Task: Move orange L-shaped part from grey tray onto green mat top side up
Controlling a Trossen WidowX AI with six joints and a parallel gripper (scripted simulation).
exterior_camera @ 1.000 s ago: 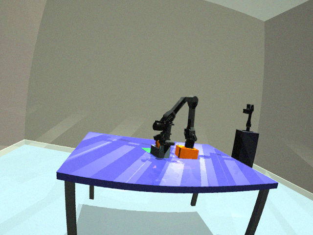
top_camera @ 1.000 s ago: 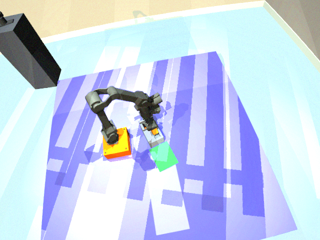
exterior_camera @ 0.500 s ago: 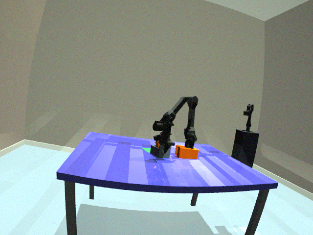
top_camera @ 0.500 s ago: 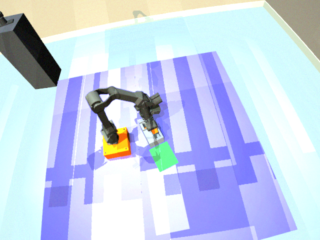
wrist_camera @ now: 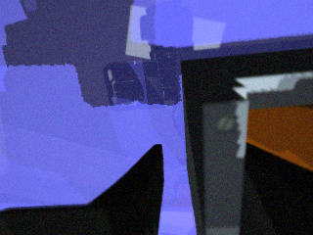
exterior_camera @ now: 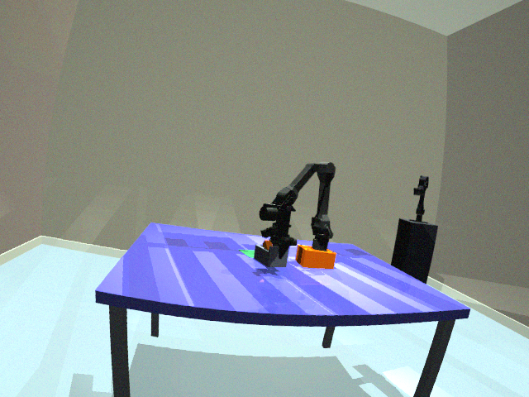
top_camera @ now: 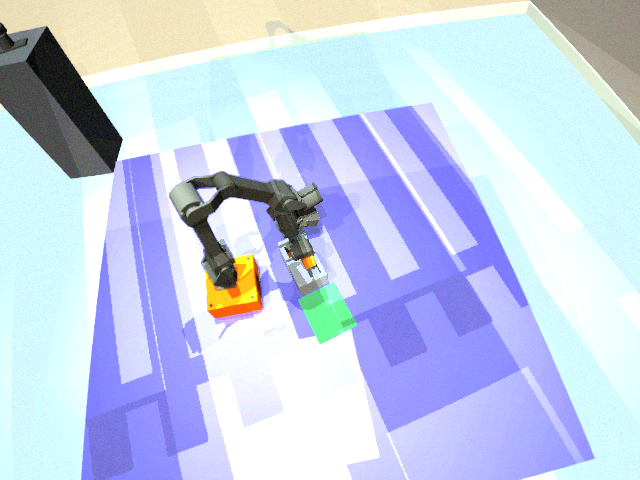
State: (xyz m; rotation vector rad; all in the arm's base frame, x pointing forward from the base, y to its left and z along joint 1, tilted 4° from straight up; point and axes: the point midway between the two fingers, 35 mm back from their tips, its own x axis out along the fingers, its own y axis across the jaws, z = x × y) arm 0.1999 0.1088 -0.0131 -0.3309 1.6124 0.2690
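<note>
My gripper tip is 50 mm to the left of the orange L-shaped part and 10 mm short of it. From my gripper tip the other things lie so: green mat 210 mm to the right, 80 mm ahead, 60 mm below.
</note>
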